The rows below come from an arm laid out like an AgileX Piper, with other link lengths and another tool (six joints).
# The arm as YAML. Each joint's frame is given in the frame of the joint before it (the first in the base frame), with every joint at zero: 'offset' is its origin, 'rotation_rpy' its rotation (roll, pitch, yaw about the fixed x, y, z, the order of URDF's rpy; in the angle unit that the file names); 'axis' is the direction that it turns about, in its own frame. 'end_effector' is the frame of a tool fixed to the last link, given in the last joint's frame.
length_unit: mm
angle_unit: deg
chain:
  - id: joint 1
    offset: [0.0, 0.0, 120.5]
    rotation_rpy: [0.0, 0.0, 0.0]
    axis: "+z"
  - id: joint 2
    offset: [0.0, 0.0, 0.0]
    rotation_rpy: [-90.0, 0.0, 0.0]
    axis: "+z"
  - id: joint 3
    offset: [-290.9, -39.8, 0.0]
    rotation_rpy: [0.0, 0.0, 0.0]
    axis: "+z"
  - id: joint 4
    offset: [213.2, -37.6, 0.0]
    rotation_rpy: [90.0, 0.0, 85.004]
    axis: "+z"
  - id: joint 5
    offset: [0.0, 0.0, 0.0]
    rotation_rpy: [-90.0, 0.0, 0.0]
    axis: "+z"
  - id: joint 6
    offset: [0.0, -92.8, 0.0]
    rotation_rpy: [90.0, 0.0, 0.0]
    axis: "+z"
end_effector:
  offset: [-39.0, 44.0, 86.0]
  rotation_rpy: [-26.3, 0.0, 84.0]
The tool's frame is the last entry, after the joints.
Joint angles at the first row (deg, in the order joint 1, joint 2, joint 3, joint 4, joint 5, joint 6):
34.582, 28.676, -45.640, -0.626, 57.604, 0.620
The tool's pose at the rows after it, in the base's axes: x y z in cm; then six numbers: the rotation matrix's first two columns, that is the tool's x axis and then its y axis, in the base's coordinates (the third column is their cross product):
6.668, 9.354, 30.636, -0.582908, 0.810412, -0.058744, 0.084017, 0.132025, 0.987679
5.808, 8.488, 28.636, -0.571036, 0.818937, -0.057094, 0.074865, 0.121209, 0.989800
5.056, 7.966, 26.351, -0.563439, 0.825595, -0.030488, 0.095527, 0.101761, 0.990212
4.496, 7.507, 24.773, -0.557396, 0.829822, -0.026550, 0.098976, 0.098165, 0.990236
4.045, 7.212, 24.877, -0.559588, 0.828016, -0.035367, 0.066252, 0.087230, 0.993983
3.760, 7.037, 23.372, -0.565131, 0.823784, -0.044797, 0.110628, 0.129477, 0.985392
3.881, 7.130, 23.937, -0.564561, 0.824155, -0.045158, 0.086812, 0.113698, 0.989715
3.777, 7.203, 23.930, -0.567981, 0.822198, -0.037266, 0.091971, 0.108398, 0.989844
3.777, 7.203, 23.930, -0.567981, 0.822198, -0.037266, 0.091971, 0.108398, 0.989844
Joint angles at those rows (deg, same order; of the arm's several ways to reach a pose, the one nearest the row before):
34.577, 22.842, -41.688, -1.136, 58.439, 3.171
34.581, 17.544, -36.808, -1.845, 58.037, 4.086
34.582, 12.809, -31.911, -1.416, 58.228, 5.451
34.325, 9.074, -28.876, -1.418, 58.969, 5.717
34.323, 6.773, -28.714, -1.527, 59.187, 5.213
34.325, 6.379, -27.642, -1.583, 62.005, 4.586
34.324, 6.379, -27.862, -1.583, 60.569, 4.585
34.323, 6.314, -27.860, -1.078, 60.715, 4.585
34.323, 6.314, -27.860, -1.078, 60.715, 4.585

